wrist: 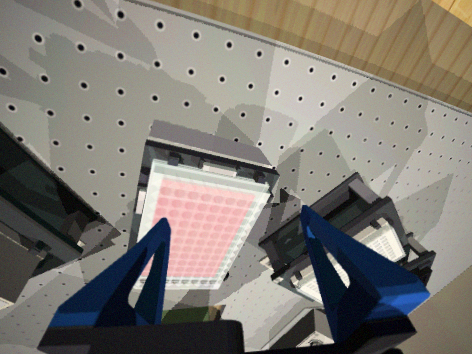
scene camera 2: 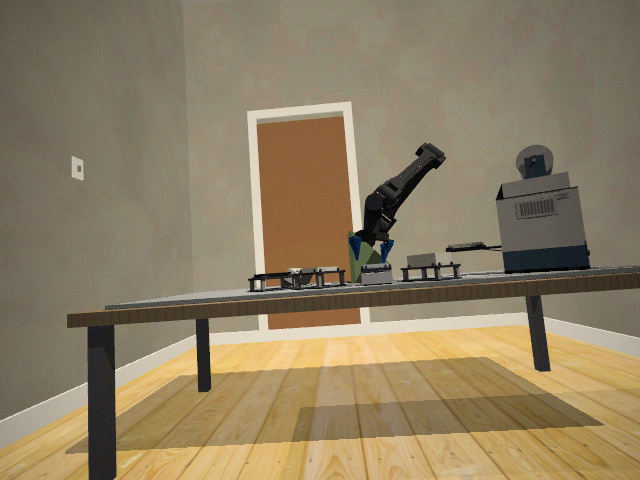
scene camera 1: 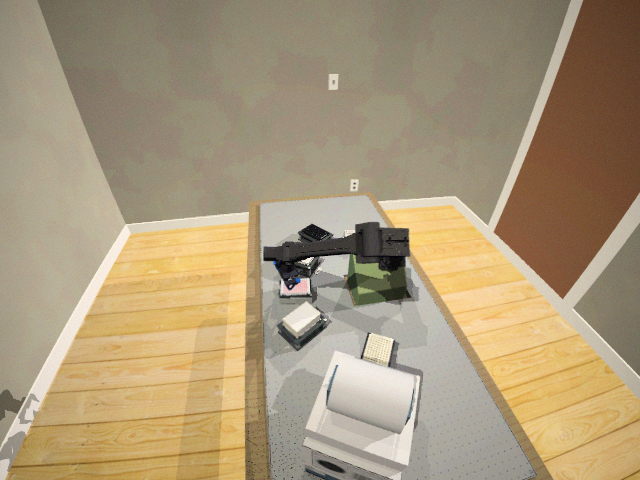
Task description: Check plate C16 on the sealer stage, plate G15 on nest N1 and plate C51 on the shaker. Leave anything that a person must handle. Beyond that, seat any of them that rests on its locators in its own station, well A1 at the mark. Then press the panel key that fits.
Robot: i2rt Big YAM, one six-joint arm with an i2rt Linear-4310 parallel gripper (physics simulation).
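Observation:
A pink-filled plate (scene camera 1: 295, 287) (wrist: 200, 225) lies on a low grey box station (scene camera 2: 376, 277) (wrist: 205, 142); no gap or tilt is clear. My gripper (scene camera 1: 293, 284) (scene camera 2: 370, 259) (wrist: 234, 217) is open and empty above this plate, its left finger over the plate and its right finger beyond the side. A cream plate (scene camera 1: 378, 348) lies on the stage in front of the white sealer (scene camera 1: 361, 439) (scene camera 2: 542, 227). A white plate (scene camera 1: 306, 261) (wrist: 386, 243) lies in a dark raised nest, partly hidden by my arm and finger. Plate codes and A1 marks are unreadable. The key panel (wrist: 312, 327) shows partly, its keys hidden.
A thick white block (scene camera 1: 301, 317) (scene camera 2: 421, 259) stands on a dark raised station beside the pink plate. A black plate (scene camera 1: 314, 231) sits beyond the white plate. The green arm base (scene camera 1: 377, 284) (scene camera 2: 364, 260) stands across the table. The wooden table edge (wrist: 320, 45) runs beyond the stations.

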